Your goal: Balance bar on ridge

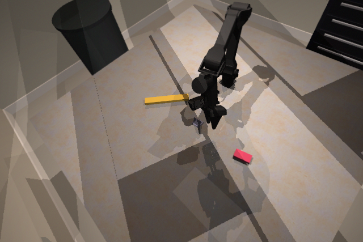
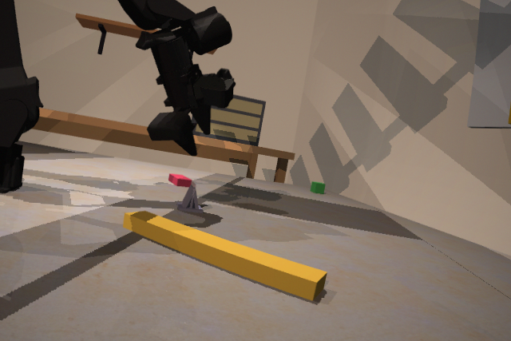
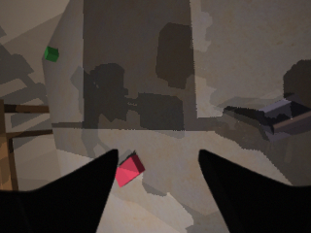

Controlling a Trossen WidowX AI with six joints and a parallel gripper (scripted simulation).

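Right now the yellow bar is 10 mm behind my gripper tip, 300 mm to the right of it and 90 mm below it. Round my gripper tip: flat red block 20 mm behind, 150 mm to the left, 90 mm below; small green cube 440 mm ahead, 360 mm to the left, 80 mm below.
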